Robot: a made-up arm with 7 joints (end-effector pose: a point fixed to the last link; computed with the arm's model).
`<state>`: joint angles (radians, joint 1 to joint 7).
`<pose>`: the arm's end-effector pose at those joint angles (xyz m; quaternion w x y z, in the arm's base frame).
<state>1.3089 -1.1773 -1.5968 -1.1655 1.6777 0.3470 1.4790</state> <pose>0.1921 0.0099 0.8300 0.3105 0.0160 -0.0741 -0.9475</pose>
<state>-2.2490 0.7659 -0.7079 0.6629 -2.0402 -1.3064 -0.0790</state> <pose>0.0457 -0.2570 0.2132 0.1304 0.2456 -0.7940 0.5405</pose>
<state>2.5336 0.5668 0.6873 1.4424 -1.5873 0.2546 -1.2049</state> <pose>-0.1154 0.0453 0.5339 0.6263 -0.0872 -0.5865 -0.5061</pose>
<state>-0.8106 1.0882 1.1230 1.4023 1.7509 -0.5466 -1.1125</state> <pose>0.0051 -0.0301 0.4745 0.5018 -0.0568 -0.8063 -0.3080</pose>
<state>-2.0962 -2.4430 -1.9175 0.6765 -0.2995 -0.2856 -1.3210</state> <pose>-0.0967 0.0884 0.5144 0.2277 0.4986 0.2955 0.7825</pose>
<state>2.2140 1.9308 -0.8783 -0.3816 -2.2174 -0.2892 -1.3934</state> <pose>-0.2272 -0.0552 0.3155 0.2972 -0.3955 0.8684 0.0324</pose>
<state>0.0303 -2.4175 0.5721 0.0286 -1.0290 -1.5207 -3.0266</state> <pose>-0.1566 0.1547 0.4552 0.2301 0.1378 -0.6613 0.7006</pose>
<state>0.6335 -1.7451 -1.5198 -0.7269 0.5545 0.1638 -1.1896</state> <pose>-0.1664 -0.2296 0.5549 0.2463 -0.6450 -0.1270 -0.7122</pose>
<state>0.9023 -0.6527 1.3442 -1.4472 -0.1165 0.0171 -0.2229</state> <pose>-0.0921 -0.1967 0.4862 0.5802 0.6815 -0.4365 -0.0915</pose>
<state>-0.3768 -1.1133 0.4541 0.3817 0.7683 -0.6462 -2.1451</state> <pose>-0.0069 -0.0987 0.7280 0.0380 -0.5030 -0.8549 0.1213</pose>
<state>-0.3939 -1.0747 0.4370 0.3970 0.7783 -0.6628 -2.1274</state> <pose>-0.0015 -0.1079 0.7164 0.0729 -0.5037 -0.8530 0.1153</pose>
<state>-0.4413 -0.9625 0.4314 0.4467 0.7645 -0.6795 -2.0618</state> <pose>0.0137 -0.1200 0.6848 0.1625 -0.4837 -0.8535 0.1061</pose>
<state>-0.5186 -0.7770 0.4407 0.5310 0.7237 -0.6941 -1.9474</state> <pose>0.0292 -0.1287 0.6354 0.2984 -0.4324 -0.8455 0.0958</pose>
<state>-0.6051 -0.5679 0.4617 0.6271 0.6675 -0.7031 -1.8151</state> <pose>0.0337 -0.1290 0.5872 0.4325 -0.3574 -0.8228 0.0909</pose>
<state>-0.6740 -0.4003 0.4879 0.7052 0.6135 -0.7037 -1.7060</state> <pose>0.0299 -0.1249 0.5568 0.5221 -0.2867 -0.7977 0.0943</pose>
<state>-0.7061 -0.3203 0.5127 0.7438 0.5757 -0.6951 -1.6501</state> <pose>0.0266 -0.1209 0.5459 0.5565 -0.2486 -0.7863 0.1009</pose>
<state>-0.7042 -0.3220 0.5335 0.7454 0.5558 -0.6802 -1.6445</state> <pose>0.0270 -0.1174 0.5483 0.5509 -0.2449 -0.7908 0.1057</pose>
